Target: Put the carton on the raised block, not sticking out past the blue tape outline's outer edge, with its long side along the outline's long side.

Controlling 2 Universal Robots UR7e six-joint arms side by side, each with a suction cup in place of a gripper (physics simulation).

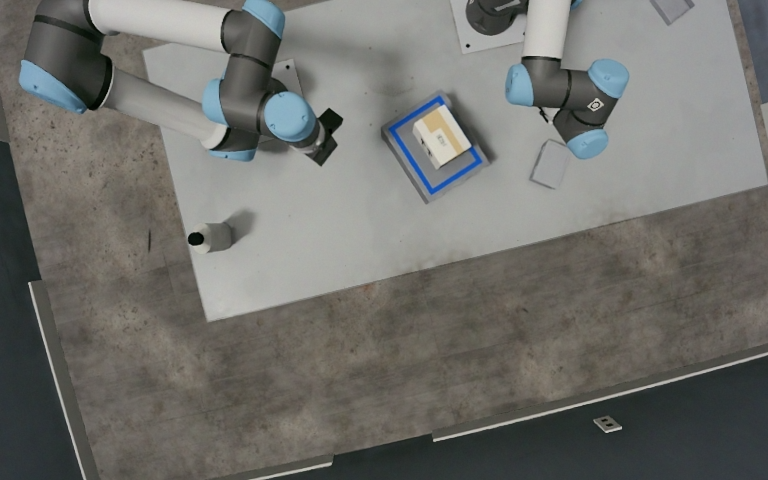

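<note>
The carton (445,137), white with a tan strip and a label, rests on the raised grey block (425,195). Its long side runs along the long side of the blue tape outline (411,161). It sits toward the outline's right long side and hides part of that tape; its right edge looks close to the outer edge, with no clear overhang. My right gripper (326,135), with black parts at its end, is open and apart from the block, to its left. My left gripper (545,115) is mostly hidden by its wrist, right of the block, apart from the carton; nothing shows held on it.
A pale grey box (550,164) lies on the table just below the left arm's wrist. Another grey box (672,7) is at the top right. A grey bottle with a black cap (212,237) stands near the table's left edge. The table's front edge runs below the block.
</note>
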